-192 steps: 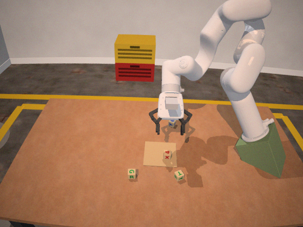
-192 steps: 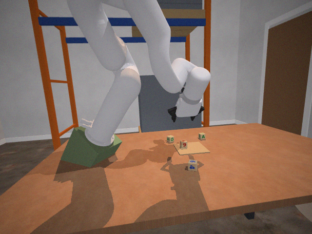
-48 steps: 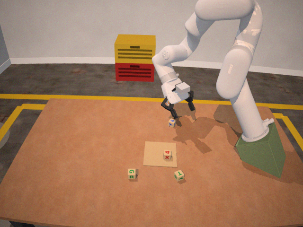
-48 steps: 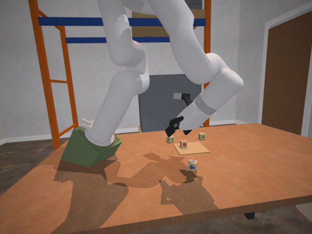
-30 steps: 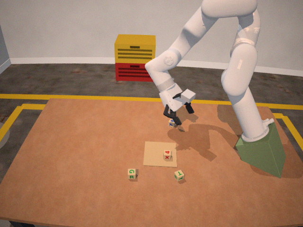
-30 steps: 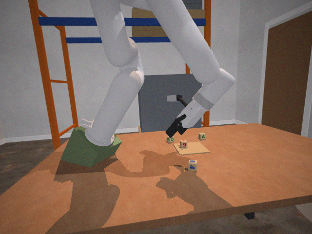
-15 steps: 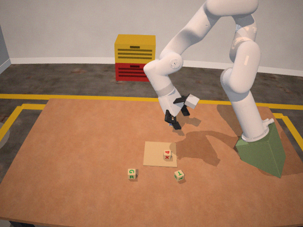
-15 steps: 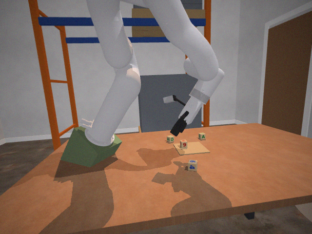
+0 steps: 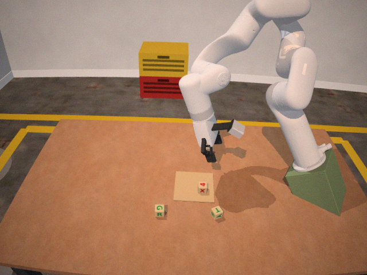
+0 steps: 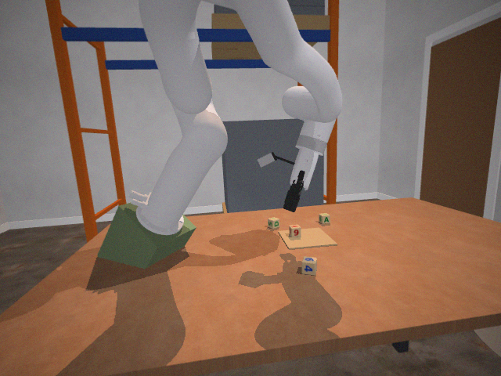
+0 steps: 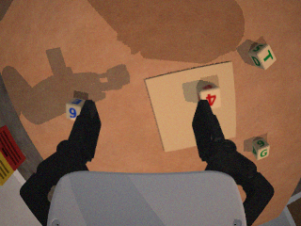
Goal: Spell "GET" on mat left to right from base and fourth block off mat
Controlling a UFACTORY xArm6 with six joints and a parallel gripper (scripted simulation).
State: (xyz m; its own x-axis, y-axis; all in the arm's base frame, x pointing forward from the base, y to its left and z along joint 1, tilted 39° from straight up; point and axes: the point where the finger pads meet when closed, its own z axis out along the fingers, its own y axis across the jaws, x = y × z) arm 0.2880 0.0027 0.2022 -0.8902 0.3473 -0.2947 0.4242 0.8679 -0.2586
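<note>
Right now the red-lettered block is 50 mm ahead of my hand, 70 mm to the left of it and 110 mm below it. The rest, counted from my hand: tan mat 70 mm ahead, 50 mm to the left, 120 mm below; e block 20 mm behind, 140 mm to the right, 110 mm below; t block 20 mm ahead, 180 mm to the left, 110 mm below.
</note>
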